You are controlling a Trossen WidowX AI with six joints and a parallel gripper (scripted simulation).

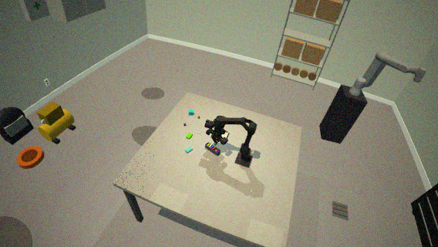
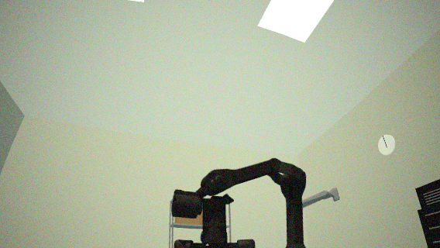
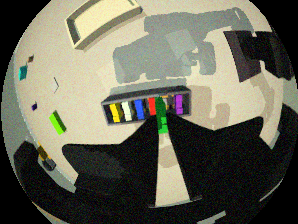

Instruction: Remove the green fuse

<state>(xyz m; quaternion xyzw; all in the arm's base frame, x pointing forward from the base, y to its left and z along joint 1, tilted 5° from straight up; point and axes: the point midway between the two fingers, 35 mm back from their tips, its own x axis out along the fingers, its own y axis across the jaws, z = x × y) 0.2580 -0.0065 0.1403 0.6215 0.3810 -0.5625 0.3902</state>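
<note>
Now: gripper tip 20 cm to the left of the tray and 9 cm above it. Round my gripper tip: green fuse 1 cm below; purple fuse 2 cm behind, 2 cm to the left, 7 cm below; red fuse 1 cm ahead, 1 cm to the left, 7 cm below.
</note>
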